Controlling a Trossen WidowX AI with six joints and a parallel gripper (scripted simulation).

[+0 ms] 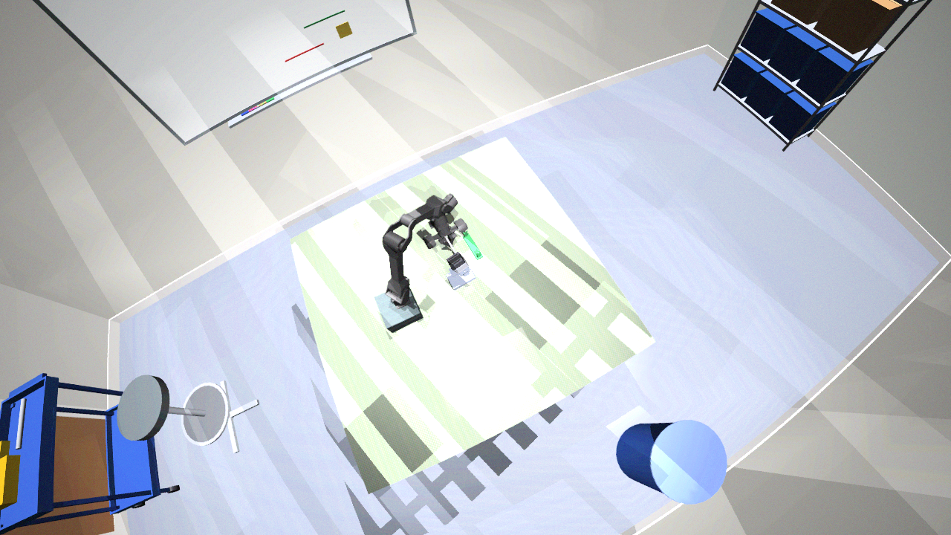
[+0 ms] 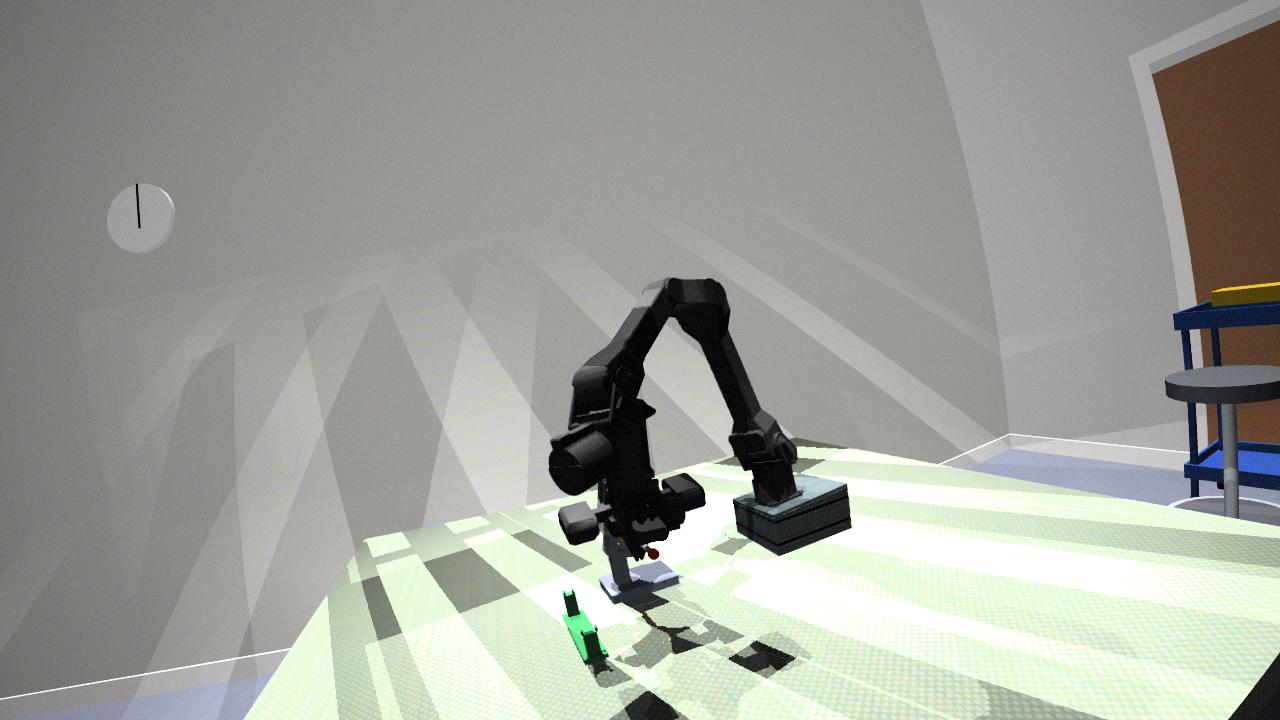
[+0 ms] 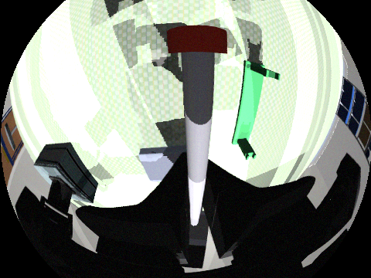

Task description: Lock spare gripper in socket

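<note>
The grey mount lies 110 mm to the right of my gripper tip, 40 mm below it and 10 mm behind it. Also, from my gripper tip: spare gripper (110 mm to the right, 30 mm above, 10 mm behind); green rest (100 mm ahead, 70 mm below).
</note>
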